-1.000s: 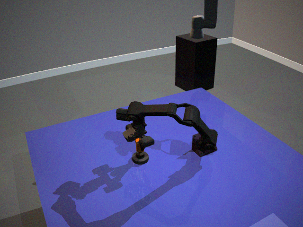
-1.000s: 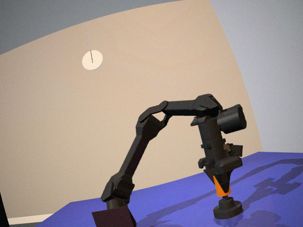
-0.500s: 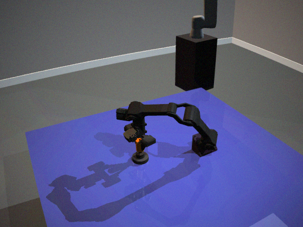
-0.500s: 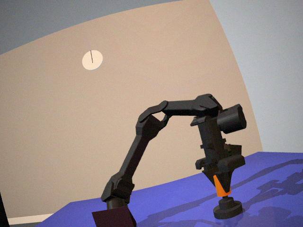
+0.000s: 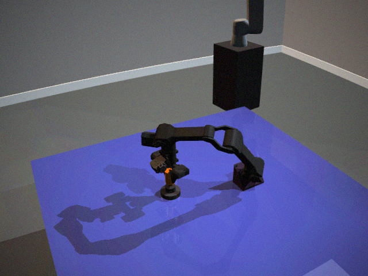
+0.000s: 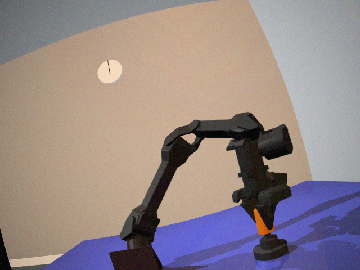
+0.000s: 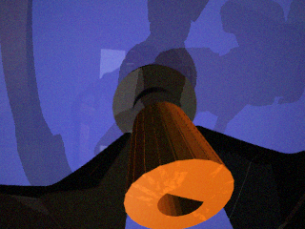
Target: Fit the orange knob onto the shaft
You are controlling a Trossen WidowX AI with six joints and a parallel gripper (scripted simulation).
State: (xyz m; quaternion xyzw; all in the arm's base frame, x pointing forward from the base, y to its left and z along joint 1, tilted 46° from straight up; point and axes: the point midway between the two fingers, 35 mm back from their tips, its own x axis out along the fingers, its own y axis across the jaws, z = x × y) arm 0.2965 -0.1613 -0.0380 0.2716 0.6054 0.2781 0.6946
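My gripper tip is 2 cm below the orange knob. From my gripper tip the other things lie so: dark round pedestal: 4 cm below.
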